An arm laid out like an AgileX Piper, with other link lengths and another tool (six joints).
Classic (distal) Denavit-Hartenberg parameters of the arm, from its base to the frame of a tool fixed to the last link. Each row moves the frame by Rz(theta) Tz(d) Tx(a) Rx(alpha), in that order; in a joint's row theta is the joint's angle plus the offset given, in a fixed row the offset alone. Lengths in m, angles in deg.
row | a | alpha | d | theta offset
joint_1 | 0 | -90 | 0.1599 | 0
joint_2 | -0.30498 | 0 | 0 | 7.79
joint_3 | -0.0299 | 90 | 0 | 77.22
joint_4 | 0 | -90 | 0.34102 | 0
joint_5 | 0 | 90 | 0 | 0
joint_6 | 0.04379 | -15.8 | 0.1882 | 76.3
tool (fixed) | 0 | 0 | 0.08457 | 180
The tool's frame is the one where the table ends.
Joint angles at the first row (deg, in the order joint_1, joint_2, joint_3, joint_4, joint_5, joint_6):
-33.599, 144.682, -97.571, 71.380, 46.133, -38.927
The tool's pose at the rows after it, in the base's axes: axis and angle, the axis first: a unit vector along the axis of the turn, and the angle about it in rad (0 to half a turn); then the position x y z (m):
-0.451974, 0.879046, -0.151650, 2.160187, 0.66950, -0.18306, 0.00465
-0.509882, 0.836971, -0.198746, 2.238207, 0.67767, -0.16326, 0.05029
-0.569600, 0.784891, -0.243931, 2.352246, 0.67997, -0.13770, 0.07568
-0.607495, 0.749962, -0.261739, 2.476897, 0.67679, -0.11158, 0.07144
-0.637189, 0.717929, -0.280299, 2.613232, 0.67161, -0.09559, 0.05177
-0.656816, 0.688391, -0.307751, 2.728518, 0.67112, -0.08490, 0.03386
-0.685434, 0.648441, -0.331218, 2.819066, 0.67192, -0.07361, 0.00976
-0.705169, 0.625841, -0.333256, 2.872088, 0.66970, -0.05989, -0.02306
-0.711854, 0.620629, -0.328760, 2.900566, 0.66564, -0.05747, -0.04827
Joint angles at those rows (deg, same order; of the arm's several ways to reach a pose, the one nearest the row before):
-32.435, 139.322, -97.570, 65.273, 45.290, -34.809
-28.682, 132.502, -97.572, 53.478, 42.531, -27.798
-23.784, 127.343, -97.571, 38.298, 39.992, -19.398
-18.747, 125.407, -97.571, 23.366, 39.416, -9.185
-14.045, 125.479, -97.571, 8.205, 39.416, 1.159
-9.661, 126.395, -97.570, -5.786, 39.283, 11.298
-5.955, 128.550, -97.569, -17.102, 38.825, 17.610
-3.457, 131.645, -97.570, -22.997, 38.335, 21.292
-2.779, 134.005, -97.572, -25.345, 37.884, 23.115

